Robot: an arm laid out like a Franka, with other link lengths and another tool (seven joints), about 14 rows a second.
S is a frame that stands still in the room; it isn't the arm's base.
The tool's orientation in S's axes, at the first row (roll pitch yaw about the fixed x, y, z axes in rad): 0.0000, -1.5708, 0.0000
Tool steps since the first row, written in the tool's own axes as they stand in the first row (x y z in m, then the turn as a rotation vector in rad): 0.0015, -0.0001, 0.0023, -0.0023, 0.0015, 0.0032; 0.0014, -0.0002, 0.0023, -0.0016, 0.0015, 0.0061; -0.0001, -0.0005, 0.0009, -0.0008, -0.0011, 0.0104; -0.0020, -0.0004, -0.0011, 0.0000, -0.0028, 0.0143; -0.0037, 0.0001, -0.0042, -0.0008, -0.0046, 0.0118; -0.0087, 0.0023, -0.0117, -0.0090, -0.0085, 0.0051; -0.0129, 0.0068, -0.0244, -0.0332, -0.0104, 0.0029; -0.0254, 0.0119, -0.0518, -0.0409, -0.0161, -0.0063; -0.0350, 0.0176, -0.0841, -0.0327, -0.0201, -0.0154; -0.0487, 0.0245, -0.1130, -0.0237, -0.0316, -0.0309; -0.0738, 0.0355, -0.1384, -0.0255, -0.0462, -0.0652; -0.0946, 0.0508, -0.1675, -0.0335, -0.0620, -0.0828
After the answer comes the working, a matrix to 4 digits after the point.
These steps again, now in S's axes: -0.0023, -0.0001, 0.0015, -0.0032, 0.0015, -0.0023; -0.0023, -0.0002, 0.0014, -0.0061, 0.0015, -0.0016; -0.0009, -0.0005, -0.0001, -0.0104, -0.0011, -0.0008; 0.0011, -0.0004, -0.0020, -0.0143, -0.0028, 0.0000; 0.0042, 0.0001, -0.0037, -0.0118, -0.0046, -0.0008; 0.0117, 0.0023, -0.0087, -0.0051, -0.0085, -0.0090; 0.0244, 0.0068, -0.0129, -0.0029, -0.0104, -0.0332; 0.0518, 0.0119, -0.0254, 0.0063, -0.0161, -0.0409; 0.0841, 0.0176, -0.0350, 0.0154, -0.0201, -0.0327; 0.1130, 0.0245, -0.0487, 0.0309, -0.0316, -0.0237; 0.1384, 0.0355, -0.0738, 0.0652, -0.0462, -0.0255; 0.1675, 0.0508, -0.0946, 0.0828, -0.0620, -0.0335
The tool's axes in the first row as the columns of a matrix, in S's axes (rounded; the answer above uses it unrounded):
0.0000, 0.0000, -1.0000
0.0000, 1.0000, 0.0000
1.0000, 0.0000, 0.0000

